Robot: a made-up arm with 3 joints. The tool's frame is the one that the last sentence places.
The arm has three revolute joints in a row. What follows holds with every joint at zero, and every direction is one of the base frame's. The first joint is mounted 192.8 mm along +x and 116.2 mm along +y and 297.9 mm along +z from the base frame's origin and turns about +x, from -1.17 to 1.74 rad. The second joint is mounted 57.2 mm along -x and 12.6 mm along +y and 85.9 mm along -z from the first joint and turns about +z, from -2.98 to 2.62 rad. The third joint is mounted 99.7 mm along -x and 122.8 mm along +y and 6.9 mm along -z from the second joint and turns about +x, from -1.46 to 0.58 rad. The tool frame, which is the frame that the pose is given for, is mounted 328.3 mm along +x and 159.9 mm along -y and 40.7 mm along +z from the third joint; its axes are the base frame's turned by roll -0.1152, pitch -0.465 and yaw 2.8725 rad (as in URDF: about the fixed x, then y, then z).
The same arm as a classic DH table. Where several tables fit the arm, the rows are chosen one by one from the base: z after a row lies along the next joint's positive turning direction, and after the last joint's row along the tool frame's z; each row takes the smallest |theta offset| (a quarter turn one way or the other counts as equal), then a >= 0, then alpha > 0; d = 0 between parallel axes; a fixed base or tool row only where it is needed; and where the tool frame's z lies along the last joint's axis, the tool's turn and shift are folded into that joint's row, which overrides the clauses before.
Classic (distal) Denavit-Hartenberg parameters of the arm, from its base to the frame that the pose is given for. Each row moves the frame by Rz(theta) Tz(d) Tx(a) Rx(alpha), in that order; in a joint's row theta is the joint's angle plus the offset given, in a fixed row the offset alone. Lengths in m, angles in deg.
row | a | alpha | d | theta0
base (fixed) | 0.1162 | 90 | 0.2979 | 90
joint 1 | 0.0126 | -90 | 0.1356 | 0
joint 2 | 0.1228 | 90 | -0.0928 | 0
joint 3 | -0.1446 | -66.49 | 0.1941 | 14.48
tool (fixed) | 0 | 0 | 0.0866 | 69.99
Joint limits (deg, base to tool): -67.04..99.69 -170.74..150.11 -83.65..33.23

